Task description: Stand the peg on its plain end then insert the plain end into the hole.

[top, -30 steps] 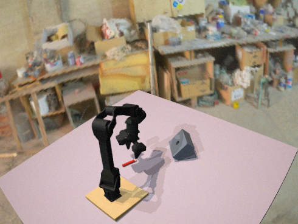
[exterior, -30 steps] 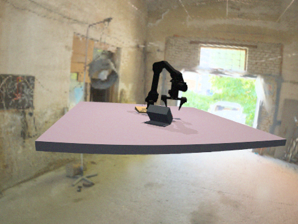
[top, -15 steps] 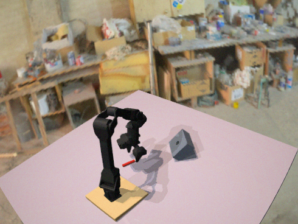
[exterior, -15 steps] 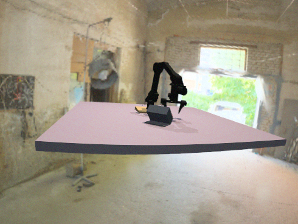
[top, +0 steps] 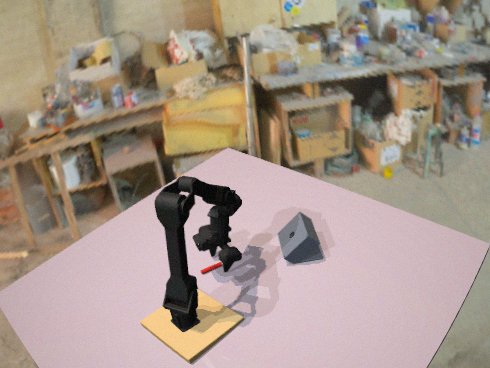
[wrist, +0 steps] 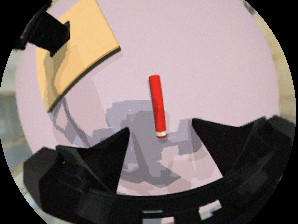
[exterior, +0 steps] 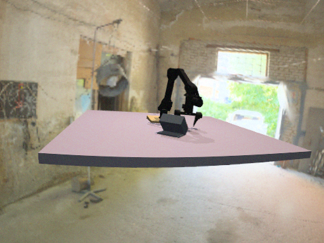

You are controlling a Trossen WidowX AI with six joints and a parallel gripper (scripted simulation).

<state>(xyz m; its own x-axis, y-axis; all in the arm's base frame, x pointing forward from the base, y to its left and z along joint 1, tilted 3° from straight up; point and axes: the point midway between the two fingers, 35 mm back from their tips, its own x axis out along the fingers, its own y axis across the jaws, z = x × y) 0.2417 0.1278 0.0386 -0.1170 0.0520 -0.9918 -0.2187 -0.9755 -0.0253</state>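
Right now the red peg is 1 cm behind my gripper tip. Also, from my gripper tip: sloped panel (22 cm ahead, 14 cm to the right, 4 cm above); grey foot plate (24 cm ahead, 15 cm to the right, 1 cm below).
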